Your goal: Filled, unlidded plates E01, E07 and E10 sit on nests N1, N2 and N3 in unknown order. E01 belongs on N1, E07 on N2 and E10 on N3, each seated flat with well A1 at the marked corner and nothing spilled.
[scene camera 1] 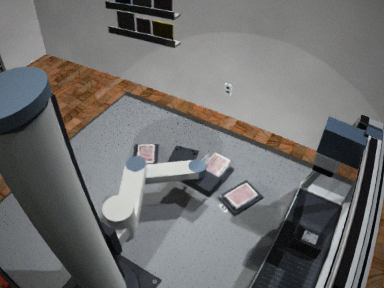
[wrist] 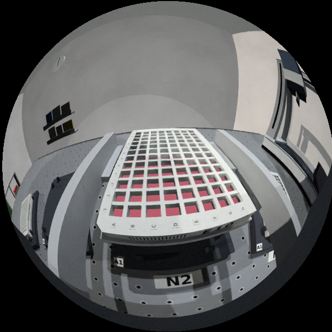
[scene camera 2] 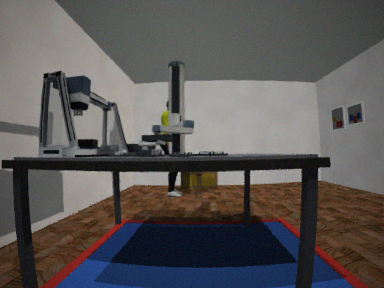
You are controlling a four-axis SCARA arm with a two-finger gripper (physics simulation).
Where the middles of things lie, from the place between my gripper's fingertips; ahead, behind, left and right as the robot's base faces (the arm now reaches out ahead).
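Nest N2 [wrist: 156,258] is 2 cm behind my hand and 7 cm below it, and there's the out nest [wrist: 55,193] too: that one's 7 cm below my hand, 2 cm behind it and 18 cm to the left of it.
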